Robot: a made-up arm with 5 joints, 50 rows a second.
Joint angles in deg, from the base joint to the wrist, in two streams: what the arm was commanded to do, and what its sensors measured. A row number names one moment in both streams.
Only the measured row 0 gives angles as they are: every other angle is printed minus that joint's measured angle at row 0.
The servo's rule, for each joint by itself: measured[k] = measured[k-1] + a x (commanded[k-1-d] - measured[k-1]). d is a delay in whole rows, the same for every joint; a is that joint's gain. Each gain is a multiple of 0.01, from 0.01 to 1. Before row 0 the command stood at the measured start. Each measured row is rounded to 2 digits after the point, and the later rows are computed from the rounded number. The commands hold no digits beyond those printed.
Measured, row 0: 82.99 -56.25 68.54 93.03 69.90
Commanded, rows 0 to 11: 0.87 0.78 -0.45 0.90 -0.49; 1.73 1.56 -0.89 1.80 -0.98; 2.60 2.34 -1.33 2.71 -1.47; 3.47 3.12 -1.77 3.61 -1.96; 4.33 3.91 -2.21 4.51 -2.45; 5.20 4.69 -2.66 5.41 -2.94; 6.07 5.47 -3.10 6.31 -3.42; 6.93 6.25 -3.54 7.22 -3.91; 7.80 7.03 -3.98 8.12 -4.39; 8.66 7.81 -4.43 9.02 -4.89; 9.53 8.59 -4.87 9.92 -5.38; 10.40 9.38 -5.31 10.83 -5.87
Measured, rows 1 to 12: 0.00 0.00 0.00 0.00 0.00; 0.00 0.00 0.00 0.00 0.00; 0.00 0.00 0.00 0.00 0.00; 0.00 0.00 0.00 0.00 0.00; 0.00 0.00 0.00 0.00 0.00; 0.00 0.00 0.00 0.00 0.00; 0.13 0.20 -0.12 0.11 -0.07; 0.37 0.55 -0.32 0.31 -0.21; 0.70 1.02 -0.58 0.60 -0.40; 1.12 1.57 -0.89 0.96 -0.63; 1.60 2.18 -1.23 1.39 -0.90; 2.14 2.83 -1.60 1.87 -1.21
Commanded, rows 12 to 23: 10.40 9.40 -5.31 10.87 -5.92; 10.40 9.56 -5.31 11.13 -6.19; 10.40 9.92 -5.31 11.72 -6.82; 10.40 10.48 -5.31 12.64 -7.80; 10.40 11.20 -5.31 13.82 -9.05; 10.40 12.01 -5.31 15.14 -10.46; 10.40 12.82 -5.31 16.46 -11.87; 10.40 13.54 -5.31 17.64 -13.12; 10.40 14.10 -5.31 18.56 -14.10; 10.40 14.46 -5.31 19.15 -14.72; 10.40 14.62 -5.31 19.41 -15.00; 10.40 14.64 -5.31 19.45 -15.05
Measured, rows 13 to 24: 2.73 3.52 -1.99 2.40 -1.54; 3.36 4.23 -2.39 2.98 -1.90; 4.03 4.96 -2.80 3.60 -2.27; 4.72 5.70 -3.22 4.25 -2.66; 5.44 6.45 -3.65 4.93 -3.07; 6.18 7.21 -4.08 5.64 -3.49; 6.81 7.78 -4.40 6.27 -3.85; 7.35 8.24 -4.64 6.85 -4.20; 7.81 8.68 -4.81 7.43 -4.59; 8.20 9.15 -4.94 8.06 -5.07; 8.53 9.68 -5.04 8.75 -5.67; 8.81 10.29 -5.11 9.52 -6.39
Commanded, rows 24 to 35: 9.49 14.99 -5.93 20.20 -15.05; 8.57 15.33 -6.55 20.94 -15.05; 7.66 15.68 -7.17 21.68 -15.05; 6.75 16.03 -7.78 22.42 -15.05; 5.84 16.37 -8.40 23.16 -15.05; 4.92 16.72 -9.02 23.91 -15.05; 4.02 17.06 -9.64 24.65 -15.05; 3.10 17.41 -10.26 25.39 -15.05; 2.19 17.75 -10.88 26.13 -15.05; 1.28 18.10 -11.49 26.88 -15.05; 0.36 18.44 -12.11 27.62 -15.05; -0.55 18.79 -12.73 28.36 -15.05
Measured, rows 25 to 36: 9.05 10.95 -5.16 10.35 -7.21; 9.25 11.62 -5.20 11.22 -8.10; 9.42 12.26 -5.23 12.10 -9.00; 9.57 12.83 -5.25 12.95 -9.86; 9.69 13.30 -5.27 13.73 -10.63; 9.80 13.65 -5.28 14.42 -11.29; 9.75 14.00 -5.45 15.11 -11.85; 9.57 14.35 -5.74 15.81 -12.33; 9.28 14.70 -6.11 16.51 -12.74; 8.90 15.05 -6.54 17.22 -13.09; 8.44 15.39 -7.02 17.93 -13.38; 7.91 15.74 -7.54 18.65 -13.63
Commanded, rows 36 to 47: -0.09 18.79 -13.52 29.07 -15.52; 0.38 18.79 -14.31 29.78 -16.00; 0.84 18.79 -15.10 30.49 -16.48; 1.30 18.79 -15.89 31.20 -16.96; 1.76 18.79 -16.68 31.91 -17.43; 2.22 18.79 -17.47 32.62 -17.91; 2.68 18.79 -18.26 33.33 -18.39; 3.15 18.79 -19.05 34.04 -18.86; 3.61 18.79 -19.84 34.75 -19.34; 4.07 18.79 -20.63 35.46 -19.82; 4.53 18.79 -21.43 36.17 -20.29; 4.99 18.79 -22.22 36.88 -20.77
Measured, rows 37 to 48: 7.33 16.08 -8.09 19.37 -13.84; 6.70 16.43 -8.65 20.09 -14.02; 6.02 16.77 -9.23 20.81 -14.17; 5.31 17.12 -9.82 21.54 -14.30; 4.57 17.46 -10.42 22.27 -14.41; 3.80 17.81 -11.02 23.00 -14.51; 3.22 18.06 -11.67 23.73 -14.66; 2.79 18.25 -12.36 24.46 -14.86; 2.50 18.39 -13.07 25.18 -15.10; 2.32 18.49 -13.80 25.90 -15.38; 2.24 18.57 -14.55 26.62 -15.69; 2.24 18.63 -15.31 27.34 -16.02
